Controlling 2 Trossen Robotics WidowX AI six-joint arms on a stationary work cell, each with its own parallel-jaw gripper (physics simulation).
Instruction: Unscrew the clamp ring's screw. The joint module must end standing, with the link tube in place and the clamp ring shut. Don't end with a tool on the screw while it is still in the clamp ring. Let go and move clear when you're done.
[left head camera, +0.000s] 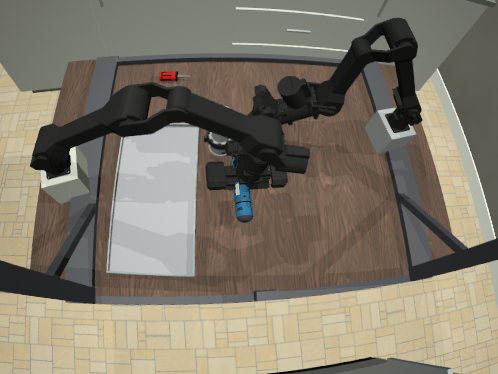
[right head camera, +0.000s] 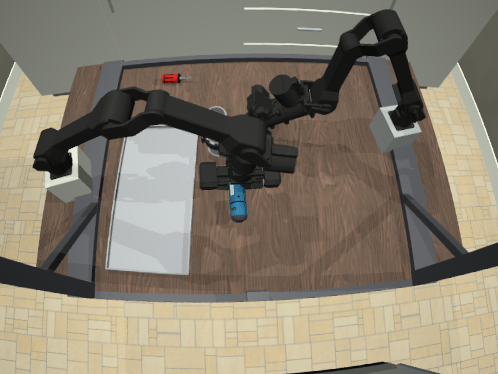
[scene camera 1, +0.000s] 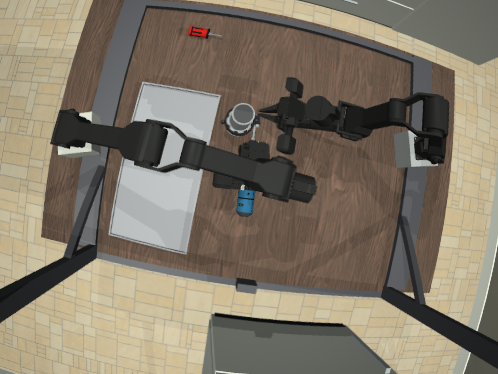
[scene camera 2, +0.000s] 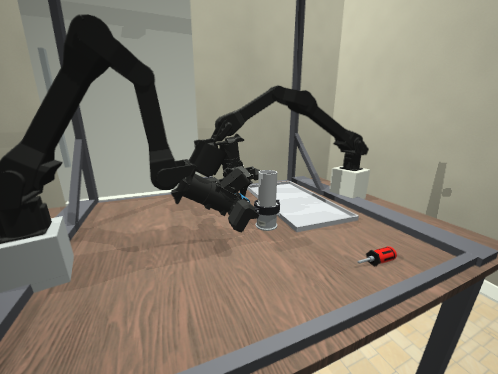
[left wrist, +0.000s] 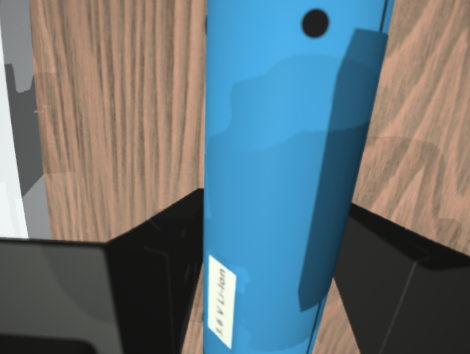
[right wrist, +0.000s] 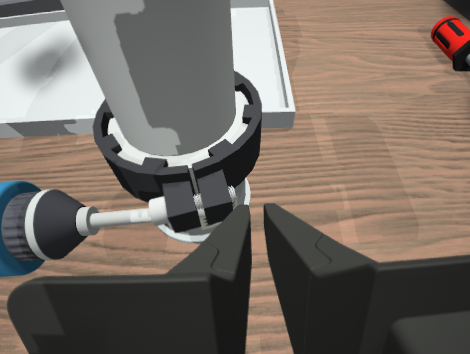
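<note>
The joint module stands upright. The grey link tube rises from it through the black clamp ring, whose two lugs sit close together. My left gripper is shut on the blue power screwdriver. In the right wrist view, the tool's bit reaches the screw head at the left lug; thread shows at the right lug. My right gripper is empty and nearly shut, with a narrow gap, close beside the lugs.
A red screwdriver lies near the table's far edge in the head views. A pale tray lies left of the module in the head views. Both arms reach in close around the module.
</note>
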